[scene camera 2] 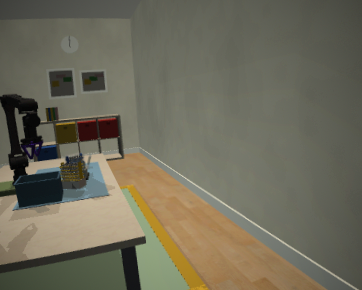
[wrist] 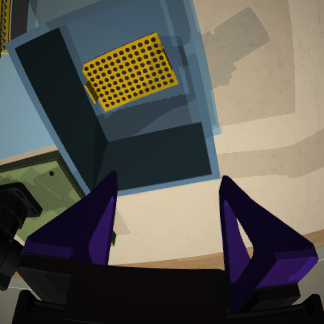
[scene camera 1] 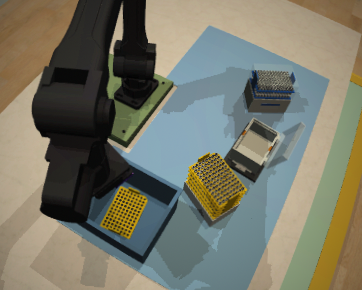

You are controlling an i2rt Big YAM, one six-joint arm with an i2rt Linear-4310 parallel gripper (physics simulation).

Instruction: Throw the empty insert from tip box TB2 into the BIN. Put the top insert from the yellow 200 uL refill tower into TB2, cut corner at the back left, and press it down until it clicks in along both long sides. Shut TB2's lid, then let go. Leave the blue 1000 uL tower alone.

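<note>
The empty yellow insert (scene camera 1: 125,212) (wrist: 131,72) lies flat on the floor of the blue bin (scene camera 1: 159,231) (wrist: 210,150). My gripper (wrist: 168,180) (scene camera 2: 32,156) is open and empty above the bin's edge; in scene camera 1 the arm hides most of it. The yellow refill tower (scene camera 1: 216,185) (scene camera 2: 74,172) stands right of the bin, with several stacked inserts full of tips. TB2 (scene camera 1: 254,145) stands behind it with its clear lid (scene camera 1: 294,141) open and its inside empty. The blue 1000 uL tower (scene camera 1: 271,90) stands at the back right.
The arm's black base stands on a green plate (scene camera 1: 131,122) (wrist: 35,185) at the left. The bin, tower and boxes stand on a blue mat (scene camera 1: 200,65). A corner of the yellow tower shows at the wrist view's top left. A shelf unit (scene camera 2: 121,137) stands at the far wall.
</note>
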